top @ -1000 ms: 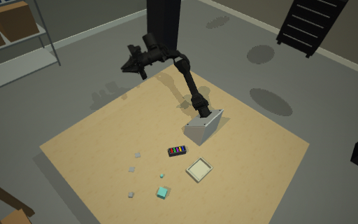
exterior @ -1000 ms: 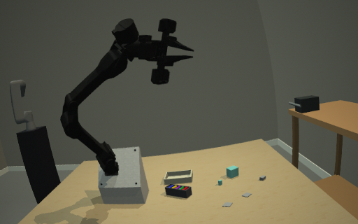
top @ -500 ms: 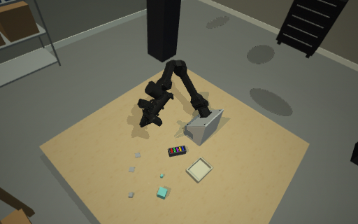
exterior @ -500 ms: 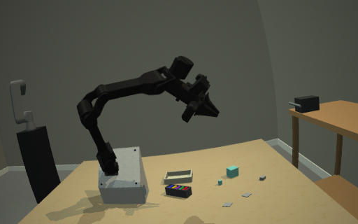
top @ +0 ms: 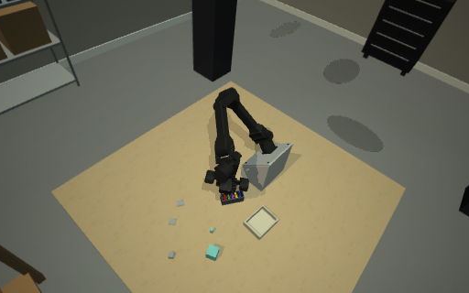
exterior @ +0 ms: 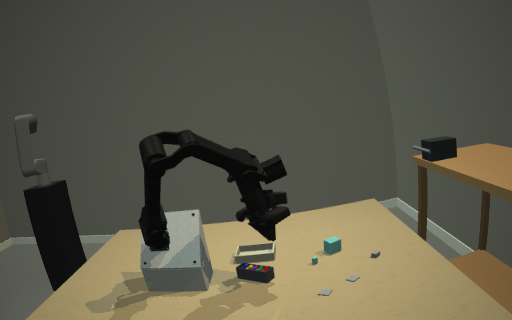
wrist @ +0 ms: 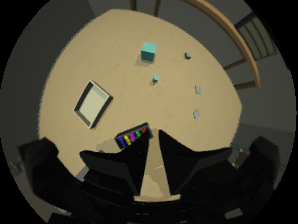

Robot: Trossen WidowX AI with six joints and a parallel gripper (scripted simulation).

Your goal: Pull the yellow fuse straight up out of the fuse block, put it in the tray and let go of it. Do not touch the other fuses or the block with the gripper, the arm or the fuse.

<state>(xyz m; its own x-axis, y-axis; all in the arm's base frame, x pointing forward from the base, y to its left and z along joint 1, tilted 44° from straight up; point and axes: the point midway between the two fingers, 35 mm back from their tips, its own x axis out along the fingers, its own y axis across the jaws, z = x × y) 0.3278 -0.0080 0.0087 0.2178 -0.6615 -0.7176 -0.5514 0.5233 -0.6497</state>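
Now: gripper tip 80 mm past the yellow fuse, 20 mm to the right of it and 100 mm above it. Also, from my gripper tip: teal cube 190 mm ahead, 120 mm to the left, 100 mm below; cream tray 60 mm behind, 190 mm to the left, 120 mm below.
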